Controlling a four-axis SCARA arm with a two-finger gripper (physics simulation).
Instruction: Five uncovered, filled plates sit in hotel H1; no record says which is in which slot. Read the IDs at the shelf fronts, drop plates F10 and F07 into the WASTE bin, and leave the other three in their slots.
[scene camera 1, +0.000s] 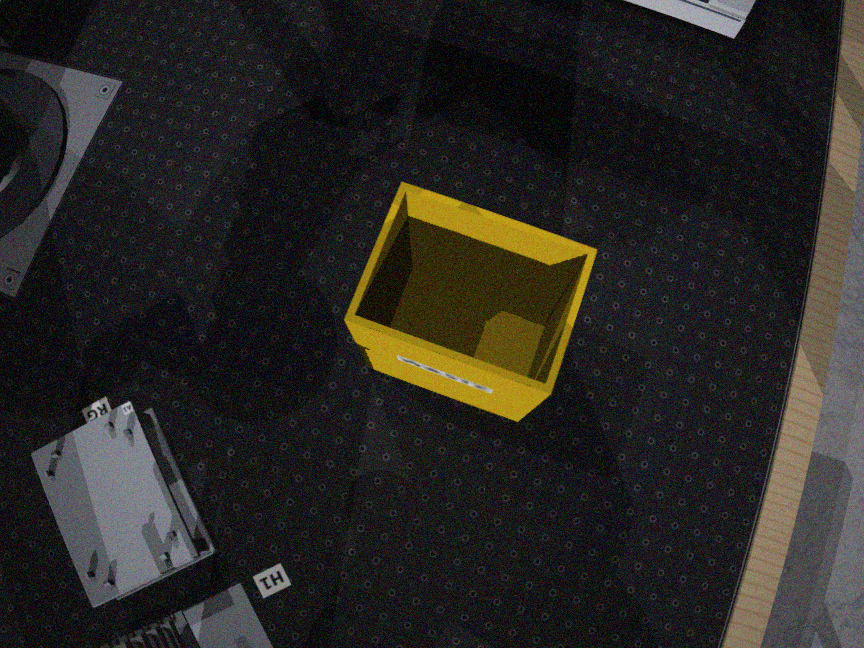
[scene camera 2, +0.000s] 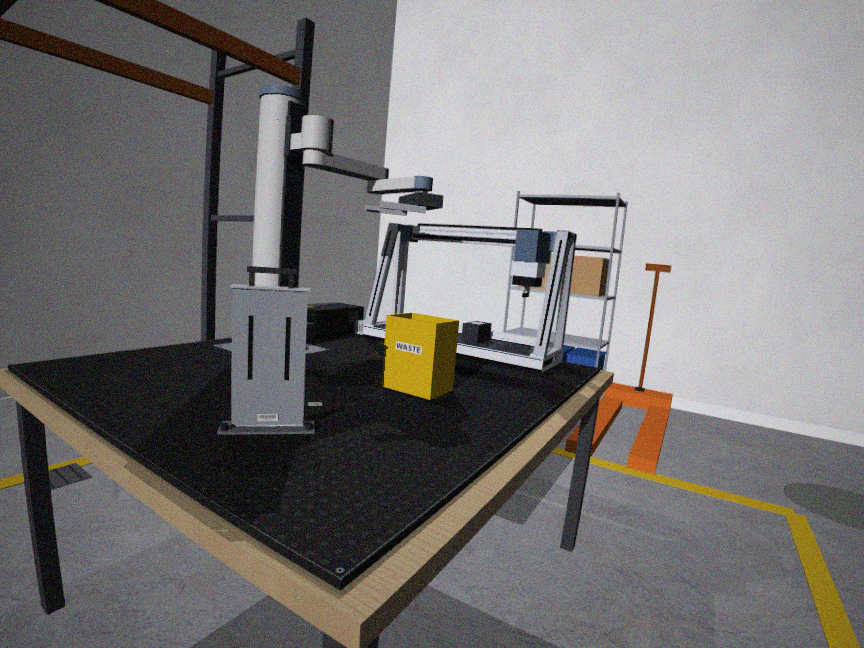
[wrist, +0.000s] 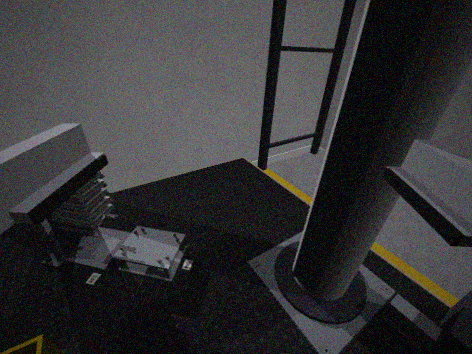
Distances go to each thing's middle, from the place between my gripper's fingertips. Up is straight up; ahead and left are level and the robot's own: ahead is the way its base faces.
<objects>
The RG stand (scene camera 1: 112, 503) lies 3 cm ahead of my hand, 39 cm to the right of it and 45 cm below it. From my hand the other things lie so: H1 label (scene camera 1: 272, 580): 20 cm ahead, 41 cm to the right, 51 cm below; hotel H1 (scene camera 2: 267, 393): 23 cm ahead, 57 cm to the right, 37 cm below.
</objects>
